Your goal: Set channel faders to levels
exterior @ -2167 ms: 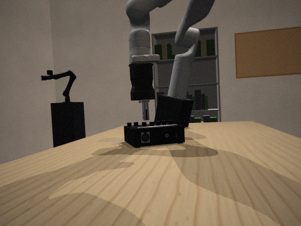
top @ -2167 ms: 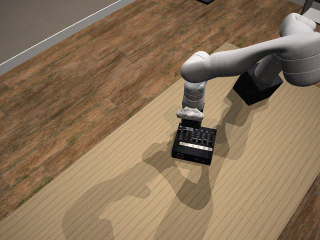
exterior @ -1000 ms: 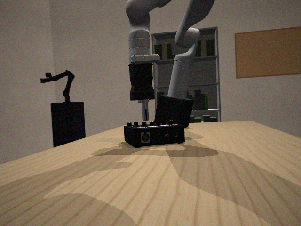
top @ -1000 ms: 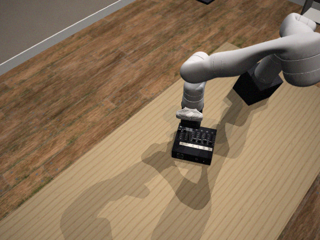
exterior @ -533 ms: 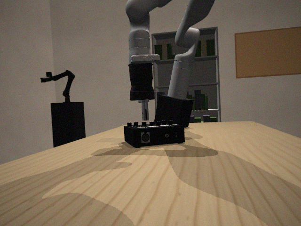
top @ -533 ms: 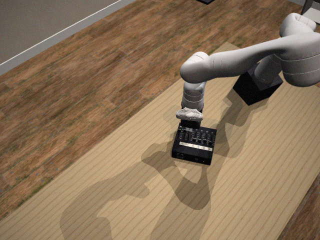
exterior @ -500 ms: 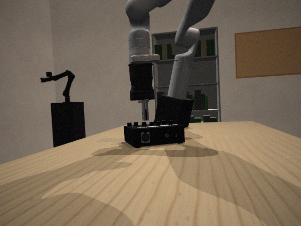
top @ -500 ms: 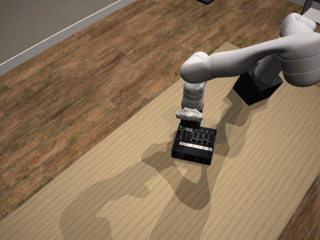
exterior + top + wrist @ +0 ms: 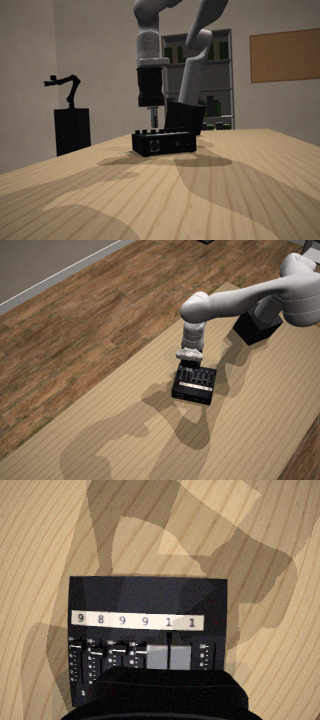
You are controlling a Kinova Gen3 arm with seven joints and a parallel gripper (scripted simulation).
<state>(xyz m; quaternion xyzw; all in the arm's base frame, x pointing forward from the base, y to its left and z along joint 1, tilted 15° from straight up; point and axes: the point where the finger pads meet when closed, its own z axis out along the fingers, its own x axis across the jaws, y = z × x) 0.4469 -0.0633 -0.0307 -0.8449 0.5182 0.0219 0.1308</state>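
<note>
Now: hand 2 cm past the master fader cap, 6 cm to the left of it and 3 cm above it.
</note>
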